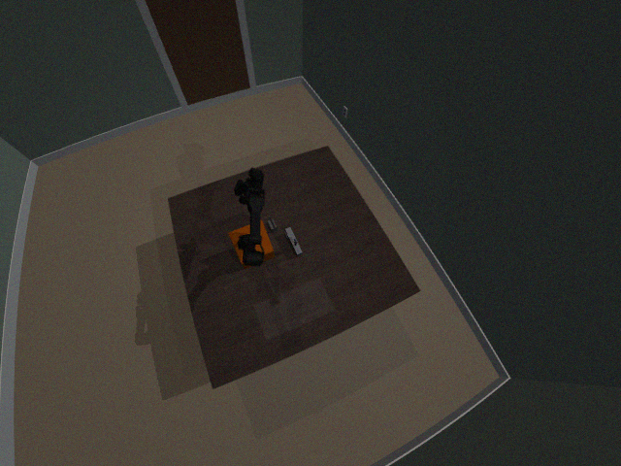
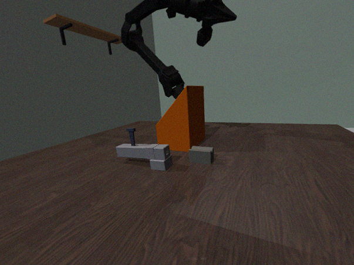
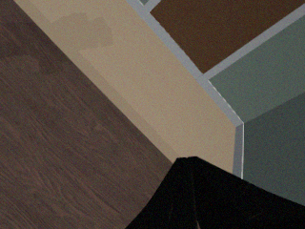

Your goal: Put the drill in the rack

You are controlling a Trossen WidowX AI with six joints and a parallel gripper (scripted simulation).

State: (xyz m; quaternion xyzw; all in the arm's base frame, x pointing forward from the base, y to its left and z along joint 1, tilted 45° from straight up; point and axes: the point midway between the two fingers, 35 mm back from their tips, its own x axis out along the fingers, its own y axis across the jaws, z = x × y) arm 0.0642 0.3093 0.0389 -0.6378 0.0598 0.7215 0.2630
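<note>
My gripper tip is 320 mm above the dark key, 270 mm to the left of it and 180 mm short of it. Round my gripper tip: rack 380 mm below, 80 mm to the right, 70 mm ahead; drill 360 mm below, 220 mm to the right, 170 mm ahead; grey housing 370 mm below, 240 mm to the right, 170 mm ahead.
</note>
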